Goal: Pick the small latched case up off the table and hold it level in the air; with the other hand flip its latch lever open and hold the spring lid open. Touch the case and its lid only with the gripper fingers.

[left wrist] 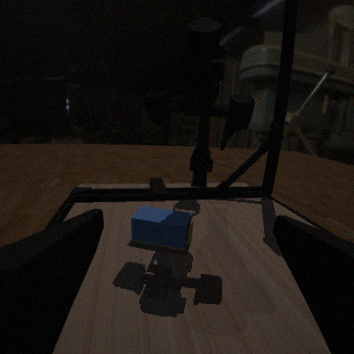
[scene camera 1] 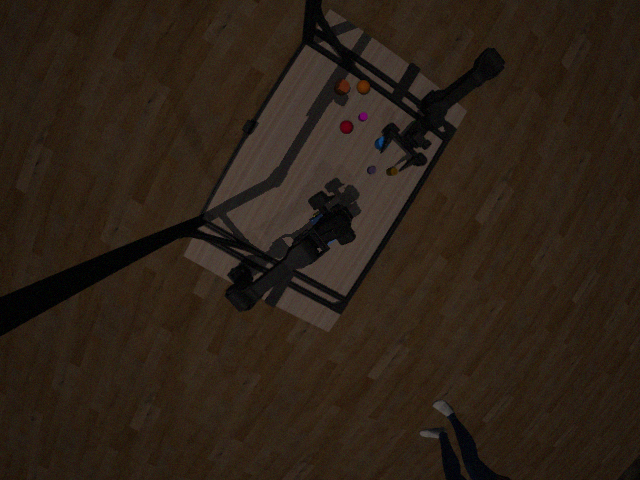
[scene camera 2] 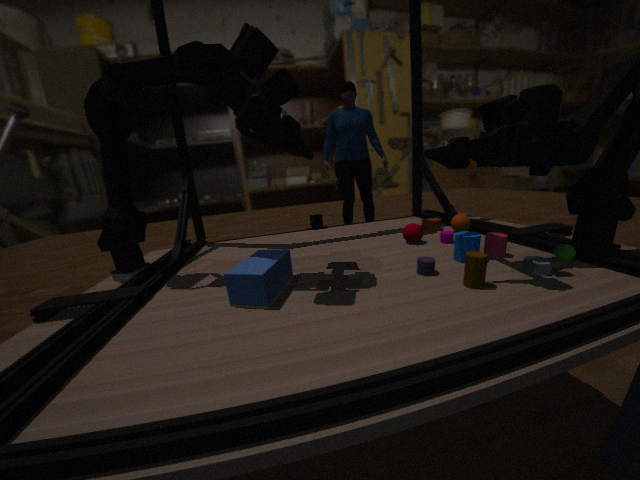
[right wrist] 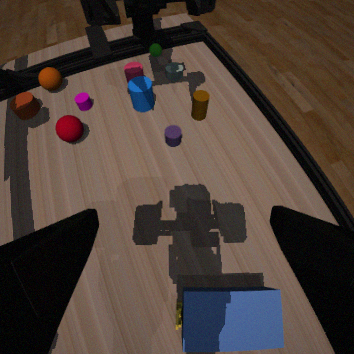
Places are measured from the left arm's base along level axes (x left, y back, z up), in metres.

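Pixels of known places: left gripper, fingertip midpoint: (left wrist: 191,221) (scene camera 1: 390,162) (scene camera 2: 435,151) (right wrist: 158,14); right gripper, fingertip midpoint: (left wrist: 192,145) (scene camera 2: 307,156) (right wrist: 184,215); left arm's base, link origin: (scene camera 2: 592,244) (right wrist: 143,33); right arm's base, link origin: (left wrist: 198,183) (scene camera 1: 242,272) (scene camera 2: 131,268).
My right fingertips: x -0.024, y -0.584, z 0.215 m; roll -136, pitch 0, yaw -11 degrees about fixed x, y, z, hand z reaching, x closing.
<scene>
For each thing: its top centre in the pictures, then the offset to it from my right fingertips.
- small blue case, top centre: (right wrist: 230,320) (scene camera 2: 261,259) (left wrist: 163,215) (scene camera 1: 325,228) dx +0.041, dy -0.101, dz -0.174 m
- blue cylinder, top centre: (right wrist: 139,83) (scene camera 2: 467,234) (scene camera 1: 384,142) dx -0.012, dy +0.320, dz -0.178 m
- brown-yellow cylinder, top centre: (scene camera 2: 476,254) (right wrist: 200,95) (scene camera 1: 394,171) dx +0.100, dy +0.263, dz -0.179 m
- purple cylinder, top centre: (right wrist: 172,131) (scene camera 2: 426,259) dx +0.033, dy +0.209, dz -0.207 m
- red ball, top centre: (right wrist: 63,119) (scene camera 2: 413,223) (scene camera 1: 347,125) dx -0.166, dy +0.263, dz -0.181 m
- orange ball, top centre: (right wrist: 44,69) (scene camera 2: 461,213) (scene camera 1: 365,84) dx -0.226, dy +0.437, dz -0.178 m
The small blue case (scene camera 1: 316,219) (scene camera 2: 258,279) (left wrist: 160,229) (right wrist: 232,320) rests flat on the table, with its lid closed. Its yellow latch lever (right wrist: 179,316) is on one end; a thin yellow edge runs along its base. In scene camera 1 the right arm covers most of the case. My right gripper (scene camera 2: 311,156) (right wrist: 184,215) is open and empty, pointing down, high above the table near the case. My left gripper (scene camera 1: 389,161) (scene camera 2: 427,153) (left wrist: 191,221) is open and empty, raised over the loose objects, well away from the case.
Near the left arm stand a blue cylinder (scene camera 2: 466,248) (right wrist: 142,95), a brown-yellow cylinder (scene camera 2: 475,270) (right wrist: 200,105), a purple cylinder (scene camera 2: 425,266) (right wrist: 173,136), a red ball (scene camera 2: 413,233) (right wrist: 69,128) and an orange ball (scene camera 2: 460,222) (right wrist: 50,78). A black frame edges the table.
</scene>
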